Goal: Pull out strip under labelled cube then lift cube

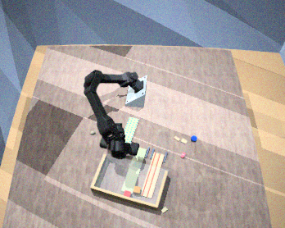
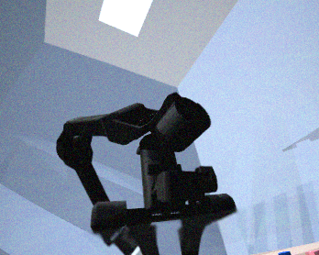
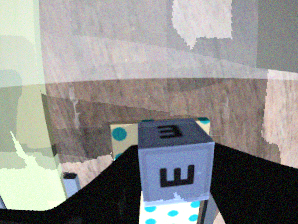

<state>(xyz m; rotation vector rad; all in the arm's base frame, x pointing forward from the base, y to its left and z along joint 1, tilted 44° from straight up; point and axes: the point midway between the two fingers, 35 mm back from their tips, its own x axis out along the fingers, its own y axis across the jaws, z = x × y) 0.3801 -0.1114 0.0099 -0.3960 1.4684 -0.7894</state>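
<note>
The dotted strip is 110 mm behind my gripper tip, 30 mm to the left of it and 10 mm below it. The rest, counted from my gripper tip: grey piece: 120 mm behind, 160 mm to the right, 10 mm below; red bit: 320 mm to the left, 10 mm below; white block: 10 mm above.
</note>
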